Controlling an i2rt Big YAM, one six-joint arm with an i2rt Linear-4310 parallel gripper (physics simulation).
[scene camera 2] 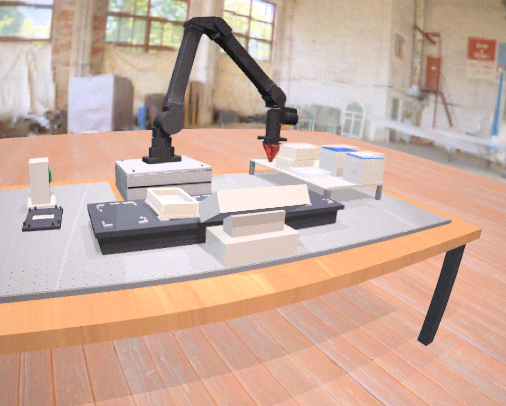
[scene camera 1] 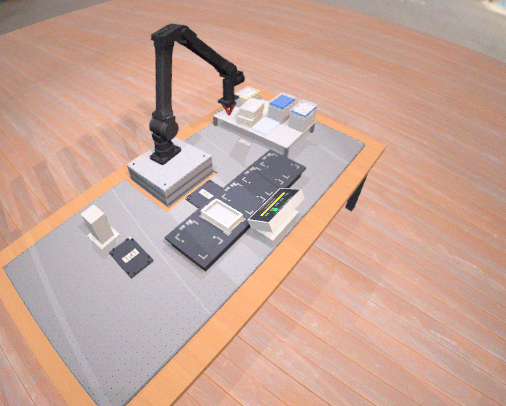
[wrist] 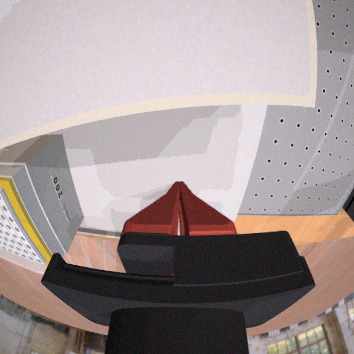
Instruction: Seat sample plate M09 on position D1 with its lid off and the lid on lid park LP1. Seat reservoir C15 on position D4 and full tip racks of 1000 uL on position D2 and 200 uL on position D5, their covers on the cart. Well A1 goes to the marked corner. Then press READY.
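Observation:
My gripper (scene camera 1: 229,111) (scene camera 2: 271,157) (wrist: 178,187) is shut and empty, low over the cart (scene camera 1: 292,141) (scene camera 2: 350,184) (wrist: 155,171), beside a stack of cream labware (scene camera 1: 251,112) (scene camera 2: 297,155) (wrist: 175,55). A blue-topped tip rack (scene camera 1: 281,106) (scene camera 2: 337,160), a blue-rimmed rack (scene camera 1: 303,115) (scene camera 2: 364,169) and a yellow-rimmed rack (scene camera 1: 247,93) (wrist: 12,215) stand on the cart. A flat white piece (scene camera 1: 265,126) lies among them. An open cream tray (scene camera 1: 221,215) (scene camera 2: 172,201) sits on the dark deck (scene camera 1: 200,241) (scene camera 2: 120,216); its position label is hidden. The pad LP1 (scene camera 1: 131,256) (scene camera 2: 43,218) bears nothing.
A console (scene camera 1: 275,207) (scene camera 2: 262,200) with a lit screen stands at the deck's front edge. An upright box (scene camera 1: 97,225) (scene camera 2: 39,181) with a green button (scene camera 2: 50,176) stands behind LP1. A small labelled dark pad (scene camera 1: 205,194) lies between deck and arm base (scene camera 1: 170,167) (scene camera 2: 162,175).

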